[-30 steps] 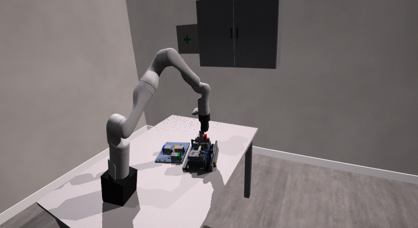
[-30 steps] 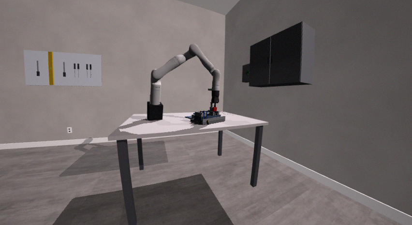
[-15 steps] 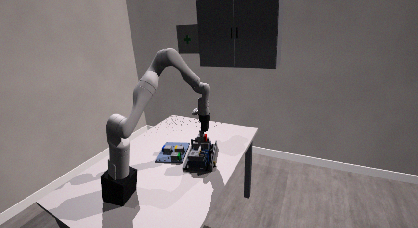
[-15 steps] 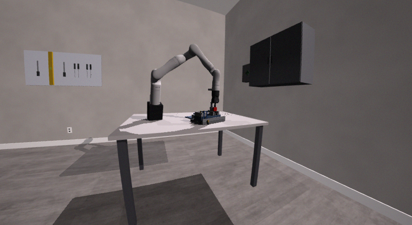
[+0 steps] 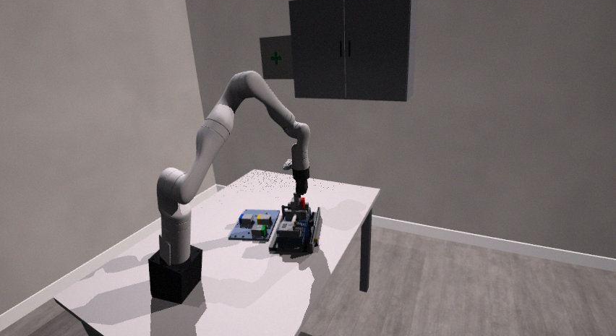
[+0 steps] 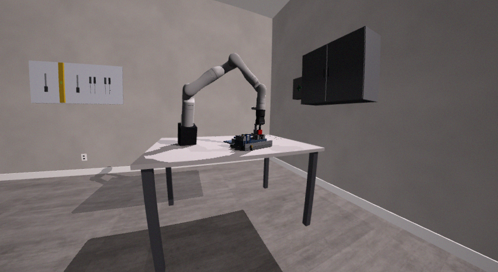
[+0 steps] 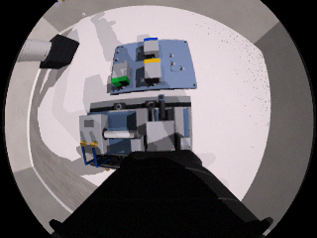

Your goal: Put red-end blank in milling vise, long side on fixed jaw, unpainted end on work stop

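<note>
My hand is 100 mm above the vise, 60 mm past it and 30 mm to the left of it. The rest, counted from my hand: rail: 110 mm to the right, 100 mm below, 20 mm behind; then yellow blank: 140 mm to the left, 110 mm below, 90 mm behind; then green-ended blank: 170 mm behind, 110 mm below, 100 mm to the left.
</note>
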